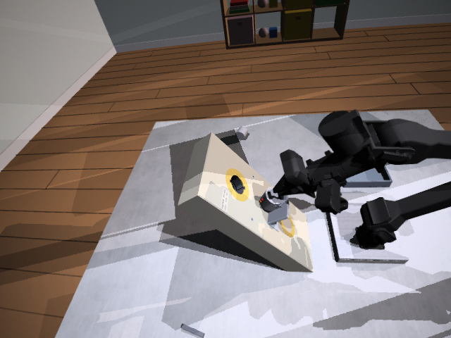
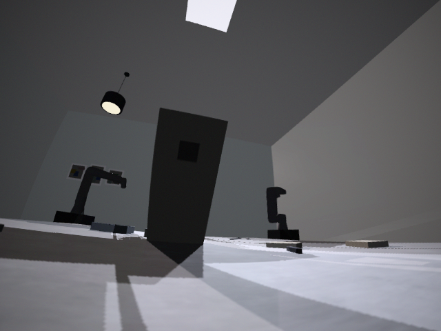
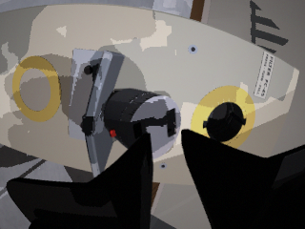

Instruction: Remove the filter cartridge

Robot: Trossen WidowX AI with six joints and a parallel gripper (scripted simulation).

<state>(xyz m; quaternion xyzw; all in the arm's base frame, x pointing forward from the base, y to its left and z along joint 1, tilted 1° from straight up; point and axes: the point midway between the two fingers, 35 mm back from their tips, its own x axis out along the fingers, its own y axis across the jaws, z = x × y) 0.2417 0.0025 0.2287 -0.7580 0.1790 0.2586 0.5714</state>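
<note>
My gripper tip is 2 cm above the round filter cartridge and 1 cm short of it. Also, from my gripper tip: grey tray 31 cm behind, 29 cm to the right, 23 cm below; then small grey cylinder 49 cm to the right, 22 cm below, 13 cm ahead.
</note>
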